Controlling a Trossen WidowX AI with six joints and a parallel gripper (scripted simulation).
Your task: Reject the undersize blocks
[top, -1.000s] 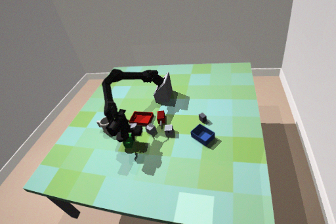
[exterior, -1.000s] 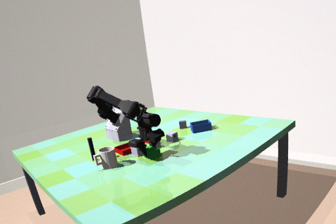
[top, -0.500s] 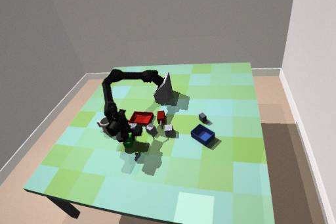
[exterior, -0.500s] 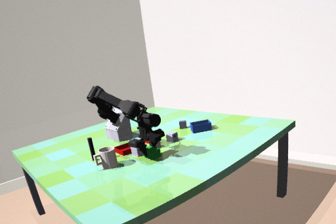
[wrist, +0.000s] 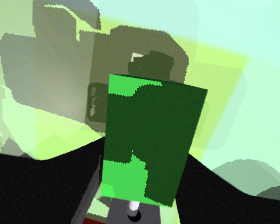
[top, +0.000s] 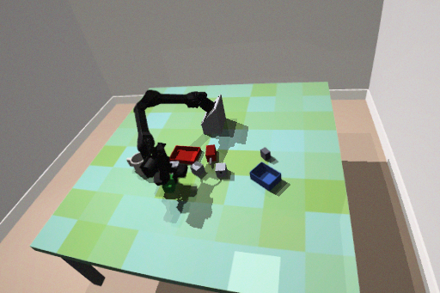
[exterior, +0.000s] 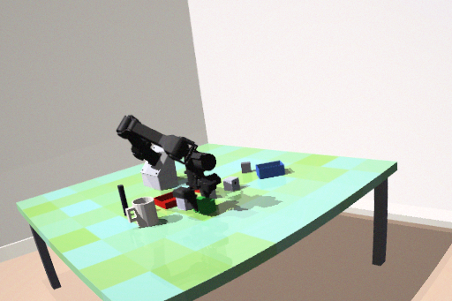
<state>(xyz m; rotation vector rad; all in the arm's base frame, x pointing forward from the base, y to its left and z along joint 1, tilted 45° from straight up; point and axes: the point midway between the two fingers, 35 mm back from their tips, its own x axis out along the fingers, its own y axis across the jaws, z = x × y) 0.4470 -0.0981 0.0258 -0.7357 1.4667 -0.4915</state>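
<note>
My gripper tip is 10 mm past the green GO gauge and 20 mm below it. Also, from my gripper tip: steel block: 90 mm behind, 220 mm to the left, 10 mm above; mug: 70 mm behind, 200 mm to the right, 30 mm above; red reject tray: 180 mm behind.
</note>
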